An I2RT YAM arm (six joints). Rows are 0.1 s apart.
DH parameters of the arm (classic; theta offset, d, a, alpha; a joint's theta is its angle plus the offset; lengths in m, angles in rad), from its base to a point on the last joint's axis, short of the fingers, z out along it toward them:
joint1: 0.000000 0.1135 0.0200 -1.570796
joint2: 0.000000 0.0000 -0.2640 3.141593
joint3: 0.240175 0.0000 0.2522 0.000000
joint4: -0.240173 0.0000 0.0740 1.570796
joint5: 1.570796 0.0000 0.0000 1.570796
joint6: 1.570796 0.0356 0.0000 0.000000
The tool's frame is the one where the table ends.
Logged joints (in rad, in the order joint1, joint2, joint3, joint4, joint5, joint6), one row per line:
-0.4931, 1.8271, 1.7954, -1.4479, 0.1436, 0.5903
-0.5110, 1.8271, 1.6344, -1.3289, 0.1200, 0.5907
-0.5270, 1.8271, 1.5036, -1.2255, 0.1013, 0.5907
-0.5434, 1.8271, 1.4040, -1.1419, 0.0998, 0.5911
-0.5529, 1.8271, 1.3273, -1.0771, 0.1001, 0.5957
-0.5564, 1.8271, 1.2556, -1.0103, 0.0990, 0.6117
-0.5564, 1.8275, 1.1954, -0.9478, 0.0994, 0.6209
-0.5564, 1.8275, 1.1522, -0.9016, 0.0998, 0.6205
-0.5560, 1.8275, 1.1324, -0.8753, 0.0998, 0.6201
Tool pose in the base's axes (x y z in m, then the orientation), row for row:
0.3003, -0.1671, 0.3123, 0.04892, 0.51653, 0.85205, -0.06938
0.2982, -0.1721, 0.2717, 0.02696, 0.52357, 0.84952, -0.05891
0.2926, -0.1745, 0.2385, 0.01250, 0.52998, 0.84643, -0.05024
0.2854, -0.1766, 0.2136, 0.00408, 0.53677, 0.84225, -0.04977
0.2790, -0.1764, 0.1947, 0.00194, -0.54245, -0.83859, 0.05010
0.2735, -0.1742, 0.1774, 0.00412, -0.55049, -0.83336, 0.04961
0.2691, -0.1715, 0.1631, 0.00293, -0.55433, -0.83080, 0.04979
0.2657, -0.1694, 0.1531, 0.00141, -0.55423, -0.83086, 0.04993
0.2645, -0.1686, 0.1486, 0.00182, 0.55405, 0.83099, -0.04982
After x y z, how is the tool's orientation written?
As a quaternion, w x y z.
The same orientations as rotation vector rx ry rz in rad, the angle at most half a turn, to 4 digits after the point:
1.5741, 2.5965, -0.2114
1.6172, 2.6240, -0.1820
1.6519, 2.6382, -0.1566
1.6819, 2.6392, -0.1560
-1.7021, -2.6313, 0.1572
-1.7249, -2.6112, 0.1554
-1.7382, -2.6052, 0.1561
-1.7396, -2.6079, 0.1567
1.7386, 2.6076, -0.1563

